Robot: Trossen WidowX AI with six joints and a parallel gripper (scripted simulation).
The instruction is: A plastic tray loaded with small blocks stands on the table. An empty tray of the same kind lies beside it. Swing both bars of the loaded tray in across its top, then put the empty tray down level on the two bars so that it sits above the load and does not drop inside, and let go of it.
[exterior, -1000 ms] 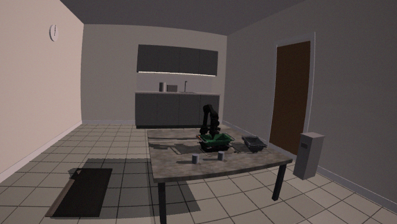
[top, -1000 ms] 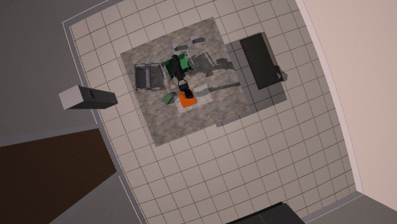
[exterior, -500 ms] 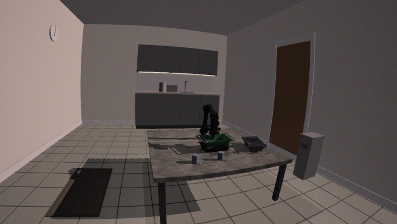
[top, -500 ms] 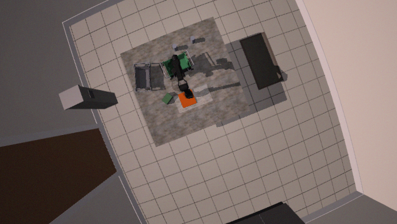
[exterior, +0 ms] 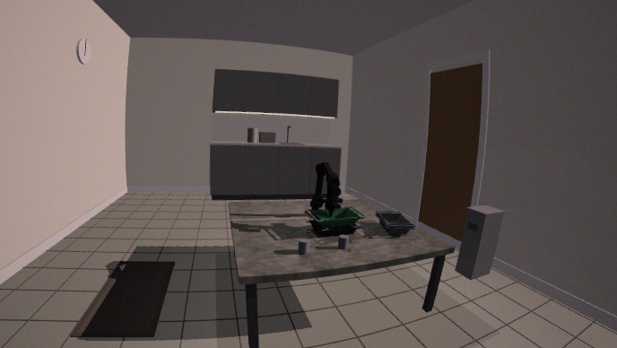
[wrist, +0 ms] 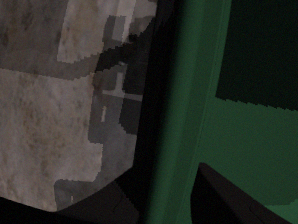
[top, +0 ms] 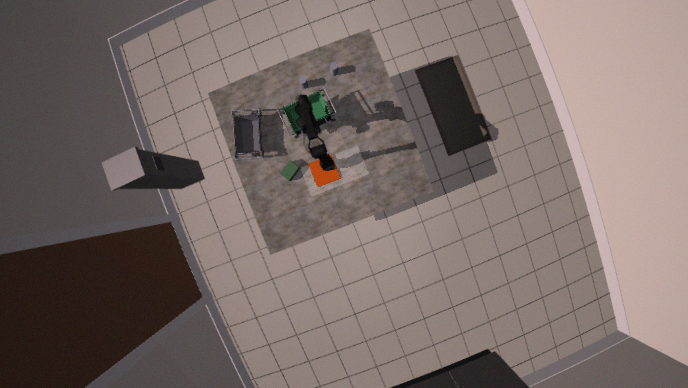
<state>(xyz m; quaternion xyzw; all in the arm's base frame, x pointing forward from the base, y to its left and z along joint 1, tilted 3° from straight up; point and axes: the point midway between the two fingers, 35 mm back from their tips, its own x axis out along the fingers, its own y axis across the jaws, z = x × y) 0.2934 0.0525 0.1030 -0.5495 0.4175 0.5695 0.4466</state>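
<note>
Now: the green tray 80 mm ahead of my gripper tip, 20 mm to the left of it and 30 mm above it. The rest, counted from my gripper tip: green block (280 mm behind, 220 mm to the left, 70 mm below).
</note>
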